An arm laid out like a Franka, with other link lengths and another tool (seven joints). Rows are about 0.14 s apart.
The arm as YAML. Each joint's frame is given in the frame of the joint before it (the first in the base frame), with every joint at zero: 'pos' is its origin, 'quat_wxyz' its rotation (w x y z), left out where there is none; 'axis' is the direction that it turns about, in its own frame. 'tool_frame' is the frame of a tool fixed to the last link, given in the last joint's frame.
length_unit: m
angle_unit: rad
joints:
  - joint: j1
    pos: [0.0, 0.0, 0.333]
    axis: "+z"
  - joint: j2
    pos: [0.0, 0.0, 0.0]
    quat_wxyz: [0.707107, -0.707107, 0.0, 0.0]
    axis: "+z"
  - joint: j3
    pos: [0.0, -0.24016, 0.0]
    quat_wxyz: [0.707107, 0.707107, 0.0, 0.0]
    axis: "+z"
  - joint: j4
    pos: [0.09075, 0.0, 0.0]
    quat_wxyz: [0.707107, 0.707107, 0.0, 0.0]
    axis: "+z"
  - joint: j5
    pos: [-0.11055, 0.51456, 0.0]
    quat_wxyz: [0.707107, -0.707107, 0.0, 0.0]
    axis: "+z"
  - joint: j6
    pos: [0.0, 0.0, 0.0]
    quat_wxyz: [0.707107, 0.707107, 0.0, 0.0]
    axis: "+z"
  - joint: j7
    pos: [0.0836, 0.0, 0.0]
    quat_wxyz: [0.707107, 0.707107, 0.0, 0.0]
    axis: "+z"
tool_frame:
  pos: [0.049, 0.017, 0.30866]
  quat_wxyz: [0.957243, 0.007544, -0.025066, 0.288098]
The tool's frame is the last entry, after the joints.
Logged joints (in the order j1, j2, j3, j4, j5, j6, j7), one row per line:
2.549 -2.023 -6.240 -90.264 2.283 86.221 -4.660
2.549 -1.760 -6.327 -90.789 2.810 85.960 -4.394
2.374 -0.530 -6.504 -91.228 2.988 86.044 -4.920
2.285 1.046 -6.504 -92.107 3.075 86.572 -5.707
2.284 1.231 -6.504 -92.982 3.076 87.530 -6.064
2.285 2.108 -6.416 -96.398 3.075 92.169 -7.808
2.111 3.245 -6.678 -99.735 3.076 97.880 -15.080
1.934 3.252 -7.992 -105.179 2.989 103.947 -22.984
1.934 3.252 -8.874 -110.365 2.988 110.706 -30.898
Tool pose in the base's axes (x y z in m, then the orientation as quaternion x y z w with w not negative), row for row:
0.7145 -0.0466 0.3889 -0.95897 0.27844 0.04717 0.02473
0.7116 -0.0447 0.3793 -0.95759 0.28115 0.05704 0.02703
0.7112 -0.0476 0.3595 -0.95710 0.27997 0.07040 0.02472
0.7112 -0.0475 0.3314 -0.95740 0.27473 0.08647 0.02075
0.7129 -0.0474 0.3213 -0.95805 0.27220 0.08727 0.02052
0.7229 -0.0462 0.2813 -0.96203 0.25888 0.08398 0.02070
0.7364 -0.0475 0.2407 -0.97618 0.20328 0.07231 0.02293
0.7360 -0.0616 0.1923 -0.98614 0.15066 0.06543 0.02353
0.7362 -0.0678 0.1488 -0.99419 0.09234 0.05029 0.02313
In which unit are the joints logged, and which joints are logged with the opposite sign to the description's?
The joints are logged in degrees. Opposite sign: none.
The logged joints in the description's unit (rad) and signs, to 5 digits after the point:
0.04449 -0.03531 -0.10891 -1.57540 0.03985 1.50484 -0.08133
0.04449 -0.03072 -0.11043 -1.58457 0.04904 1.50029 -0.07669
0.04143 -0.00925 -0.11352 -1.59223 0.05215 1.50175 -0.08587
0.03988 0.01826 -0.11352 -1.60757 0.05367 1.51097 -0.09961
0.03986 0.02149 -0.11352 -1.62284 0.05369 1.52769 -0.10584
0.03988 0.03679 -0.11198 -1.68246 0.05367 1.60865 -0.13628
0.03684 0.05664 -0.11655 -1.74070 0.05369 1.70833 -0.26320
0.03375 0.05676 -0.13949 -1.83572 0.05217 1.81422 -0.40115
0.03375 0.05676 -0.15488 -1.92623 0.05215 1.93218 -0.53927

